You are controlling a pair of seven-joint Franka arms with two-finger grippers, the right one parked.
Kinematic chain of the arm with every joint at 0, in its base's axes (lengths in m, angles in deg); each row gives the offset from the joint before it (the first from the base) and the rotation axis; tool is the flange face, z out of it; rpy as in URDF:
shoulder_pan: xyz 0 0 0.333 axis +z
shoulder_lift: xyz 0 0 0 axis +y
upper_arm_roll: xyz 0 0 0.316 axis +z
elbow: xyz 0.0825 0 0 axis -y
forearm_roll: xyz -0.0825 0 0.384 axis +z
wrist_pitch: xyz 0 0 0 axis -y
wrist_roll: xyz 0.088 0 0 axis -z
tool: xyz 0 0 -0.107 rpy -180 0 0
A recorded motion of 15 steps. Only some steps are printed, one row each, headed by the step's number.
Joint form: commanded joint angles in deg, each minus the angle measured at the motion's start. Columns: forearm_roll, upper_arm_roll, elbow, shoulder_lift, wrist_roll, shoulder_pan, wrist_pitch.
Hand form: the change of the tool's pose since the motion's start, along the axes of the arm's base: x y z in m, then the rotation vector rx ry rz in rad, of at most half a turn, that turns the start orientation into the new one. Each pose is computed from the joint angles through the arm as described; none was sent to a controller.
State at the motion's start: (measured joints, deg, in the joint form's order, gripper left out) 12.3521 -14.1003 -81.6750 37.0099 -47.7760 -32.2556 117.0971
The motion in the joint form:
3: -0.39 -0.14 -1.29 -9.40 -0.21 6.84 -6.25
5: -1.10 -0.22 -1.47 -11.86 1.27 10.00 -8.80
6: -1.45 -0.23 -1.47 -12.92 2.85 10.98 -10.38
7: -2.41 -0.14 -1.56 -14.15 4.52 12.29 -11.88
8: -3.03 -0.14 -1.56 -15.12 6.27 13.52 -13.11
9: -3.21 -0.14 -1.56 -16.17 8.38 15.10 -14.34
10: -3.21 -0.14 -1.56 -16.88 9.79 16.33 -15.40
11: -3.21 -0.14 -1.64 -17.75 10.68 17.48 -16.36
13: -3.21 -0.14 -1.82 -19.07 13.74 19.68 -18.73
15: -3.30 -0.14 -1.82 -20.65 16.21 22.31 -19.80
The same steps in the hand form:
3: 0.0351 0.0773 0.0942 0.0077 -0.0461 0.1276
5: 0.0481 0.1125 0.1179 0.0141 -0.0403 0.1629
6: 0.0499 0.1247 0.1279 0.0216 -0.0314 0.1562
7: 0.0529 0.1404 0.1390 0.0204 -0.0181 0.1577
8: 0.0557 0.1544 0.1483 0.0201 -0.0089 0.1529
9: 0.0601 0.1725 0.1584 0.0250 -0.0050 0.1459
10: 0.0633 0.1869 0.1649 0.0322 -0.0001 0.1440
11: 0.0651 0.2004 0.1727 0.0379 0.0016 0.1496
13: 0.0677 0.2266 0.1825 0.0558 0.0211 0.1374
15: 0.0722 0.2560 0.1984 0.0570 0.0154 0.1424

